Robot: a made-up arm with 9 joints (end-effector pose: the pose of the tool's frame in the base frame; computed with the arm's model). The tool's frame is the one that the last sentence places.
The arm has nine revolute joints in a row. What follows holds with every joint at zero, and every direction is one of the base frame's.
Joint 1 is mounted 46 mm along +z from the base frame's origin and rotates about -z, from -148.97 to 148.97 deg.
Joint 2 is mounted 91 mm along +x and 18 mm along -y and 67 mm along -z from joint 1 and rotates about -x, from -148.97 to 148.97 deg.
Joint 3 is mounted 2 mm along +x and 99 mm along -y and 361 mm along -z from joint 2 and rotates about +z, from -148.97 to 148.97 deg.
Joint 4 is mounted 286 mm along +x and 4 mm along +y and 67 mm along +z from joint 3 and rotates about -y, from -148.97 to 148.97 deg.
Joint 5 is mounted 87 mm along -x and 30 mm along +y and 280 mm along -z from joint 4 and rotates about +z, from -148.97 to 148.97 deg.
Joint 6 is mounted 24 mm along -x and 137 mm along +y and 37 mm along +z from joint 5 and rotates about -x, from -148.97 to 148.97 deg.
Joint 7 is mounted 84 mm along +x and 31 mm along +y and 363 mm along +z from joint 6 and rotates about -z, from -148.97 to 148.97 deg.
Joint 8 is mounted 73 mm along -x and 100 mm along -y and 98 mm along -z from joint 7 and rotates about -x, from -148.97 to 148.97 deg.
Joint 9 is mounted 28 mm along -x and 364 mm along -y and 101 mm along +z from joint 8 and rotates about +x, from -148.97 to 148.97 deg.
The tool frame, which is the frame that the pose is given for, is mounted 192 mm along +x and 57 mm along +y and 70 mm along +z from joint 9; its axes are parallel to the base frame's.
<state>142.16 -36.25 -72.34 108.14 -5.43 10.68 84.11 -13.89 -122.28</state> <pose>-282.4 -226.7 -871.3 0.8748 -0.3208 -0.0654 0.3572</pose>
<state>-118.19 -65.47 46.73 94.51 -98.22 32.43 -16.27 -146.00 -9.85</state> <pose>-493.7 417.5 143.7 0.2583 -0.6236 -0.4649 0.5729</pose>
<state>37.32 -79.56 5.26 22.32 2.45 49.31 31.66 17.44 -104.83</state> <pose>149.7 23.7 94.3 0.5568 -0.4868 0.4983 -0.4524</pose>
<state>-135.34 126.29 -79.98 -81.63 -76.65 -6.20 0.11 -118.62 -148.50</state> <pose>229.2 288.5 386.9 0.9222 0.1032 -0.1965 -0.3168</pose>
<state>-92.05 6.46 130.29 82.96 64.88 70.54 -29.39 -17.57 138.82</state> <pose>436.8 -307.4 -335.5 0.7717 0.0635 -0.1689 -0.6099</pose>
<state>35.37 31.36 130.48 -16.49 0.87 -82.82 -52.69 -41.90 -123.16</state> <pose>-380.1 -2.9 -739.0 0.6534 0.2200 0.0756 0.7204</pose>
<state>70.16 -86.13 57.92 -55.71 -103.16 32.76 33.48 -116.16 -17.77</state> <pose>357.4 -31.8 -132.2 0.2768 0.4147 -0.3918 -0.7733</pose>
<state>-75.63 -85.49 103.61 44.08 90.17 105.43 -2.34 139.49 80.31</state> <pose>-1168.1 127.3 136.8 0.4663 0.3973 -0.3743 -0.6962</pose>
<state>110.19 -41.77 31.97 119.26 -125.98 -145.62 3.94 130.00 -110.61</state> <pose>228.9 -1029.8 22.1 0.1582 0.5492 -0.3466 -0.7438</pose>
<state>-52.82 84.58 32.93 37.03 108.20 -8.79 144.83 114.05 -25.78</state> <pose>222.3 8.0 -110.9 0.1660 0.7668 0.5747 0.2329</pose>
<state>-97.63 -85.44 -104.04 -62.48 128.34 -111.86 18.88 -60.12 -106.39</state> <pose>-261.1 66.6 152.8 0.3321 -0.7427 -0.5805 -0.0351</pose>
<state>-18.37 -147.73 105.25 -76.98 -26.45 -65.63 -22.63 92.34 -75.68</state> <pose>372.7 -22.6 280.9 0.7493 -0.0794 -0.6507 -0.0944</pose>
